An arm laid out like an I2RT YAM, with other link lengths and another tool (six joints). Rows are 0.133 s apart.
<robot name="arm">
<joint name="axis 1" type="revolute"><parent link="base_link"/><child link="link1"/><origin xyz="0.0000 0.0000 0.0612" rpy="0.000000 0.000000 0.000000"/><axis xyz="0 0 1"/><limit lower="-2.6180" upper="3.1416"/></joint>
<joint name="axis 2" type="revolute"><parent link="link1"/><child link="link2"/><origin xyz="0.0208 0.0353 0.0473" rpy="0.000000 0.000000 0.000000"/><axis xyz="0 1 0"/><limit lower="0.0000" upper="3.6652"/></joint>
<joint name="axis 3" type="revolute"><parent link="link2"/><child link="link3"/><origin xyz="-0.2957 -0.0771 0.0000" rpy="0.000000 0.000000 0.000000"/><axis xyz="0 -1 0"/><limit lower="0.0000" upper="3.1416"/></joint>
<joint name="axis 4" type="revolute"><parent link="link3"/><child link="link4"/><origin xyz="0.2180 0.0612 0.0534" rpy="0.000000 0.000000 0.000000"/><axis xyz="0 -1 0"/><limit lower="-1.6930" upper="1.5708"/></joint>
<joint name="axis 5" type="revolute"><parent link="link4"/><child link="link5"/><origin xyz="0.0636 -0.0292 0.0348" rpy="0.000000 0.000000 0.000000"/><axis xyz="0 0 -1"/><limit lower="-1.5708" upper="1.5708"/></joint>
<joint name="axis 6" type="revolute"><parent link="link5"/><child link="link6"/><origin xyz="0.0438 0.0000 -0.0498" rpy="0.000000 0.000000 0.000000"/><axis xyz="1 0 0"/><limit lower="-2.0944" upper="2.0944"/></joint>
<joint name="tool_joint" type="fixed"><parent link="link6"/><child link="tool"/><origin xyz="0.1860 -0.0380 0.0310" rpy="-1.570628 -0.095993 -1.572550"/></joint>
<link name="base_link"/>
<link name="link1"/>
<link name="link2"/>
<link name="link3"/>
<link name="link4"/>
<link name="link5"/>
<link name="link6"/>
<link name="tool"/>
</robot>
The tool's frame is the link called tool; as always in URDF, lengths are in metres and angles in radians.
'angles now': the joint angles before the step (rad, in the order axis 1, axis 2, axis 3, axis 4, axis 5, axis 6). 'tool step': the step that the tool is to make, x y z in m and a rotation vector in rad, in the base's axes. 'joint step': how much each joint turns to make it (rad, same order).
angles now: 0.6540 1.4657 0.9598 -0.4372 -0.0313 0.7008
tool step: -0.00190 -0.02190 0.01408 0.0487 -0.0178 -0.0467
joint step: -0.0706 -0.0861 -0.0318 -0.0116 -0.0378 -0.0013
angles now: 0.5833 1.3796 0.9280 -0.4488 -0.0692 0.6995
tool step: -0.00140 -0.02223 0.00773 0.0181 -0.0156 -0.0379
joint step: -0.0686 -0.0622 -0.0256 -0.0155 -0.0250 -0.0193
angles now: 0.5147 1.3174 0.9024 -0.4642 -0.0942 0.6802
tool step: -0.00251 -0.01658 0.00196 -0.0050 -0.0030 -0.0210
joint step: -0.0482 -0.0340 -0.0136 -0.0226 -0.0128 -0.0248
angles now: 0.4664 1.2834 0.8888 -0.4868 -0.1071 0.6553
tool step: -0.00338 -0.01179 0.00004 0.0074 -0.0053 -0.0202
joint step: -0.0377 -0.0333 -0.0257 -0.0009 -0.0145 -0.0107
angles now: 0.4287 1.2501 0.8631 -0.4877 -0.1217 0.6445
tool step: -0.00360 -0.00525 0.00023 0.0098 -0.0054 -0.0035
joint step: -0.0228 -0.0263 -0.0203 0.0016 -0.0176 -0.0105
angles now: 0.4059 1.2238 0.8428 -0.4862 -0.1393 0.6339
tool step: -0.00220 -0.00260 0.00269 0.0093 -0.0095 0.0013
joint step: -0.0154 -0.0220 -0.0094 -0.0016 -0.0146 -0.0096
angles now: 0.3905 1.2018 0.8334 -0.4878 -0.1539 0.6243
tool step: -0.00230 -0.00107 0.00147 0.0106 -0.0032 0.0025
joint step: -0.0123 -0.0155 -0.0066 -0.0028 -0.0162 -0.0055
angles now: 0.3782 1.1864 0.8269 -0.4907 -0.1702 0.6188
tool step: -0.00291 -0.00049 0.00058 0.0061 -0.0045 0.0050
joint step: -0.0054 -0.0163 -0.0106 -0.0002 -0.0099 -0.0052
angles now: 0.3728 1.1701 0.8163 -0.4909 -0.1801 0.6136
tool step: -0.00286 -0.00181 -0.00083 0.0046 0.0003 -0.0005
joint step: -0.0085 -0.0132 -0.0109 -0.0014 -0.0086 -0.0031
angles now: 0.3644 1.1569 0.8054 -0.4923 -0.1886 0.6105
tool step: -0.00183 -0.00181 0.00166 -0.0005 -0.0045 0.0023
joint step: -0.0068 -0.0126 -0.0016 -0.0085 -0.0046 -0.0083
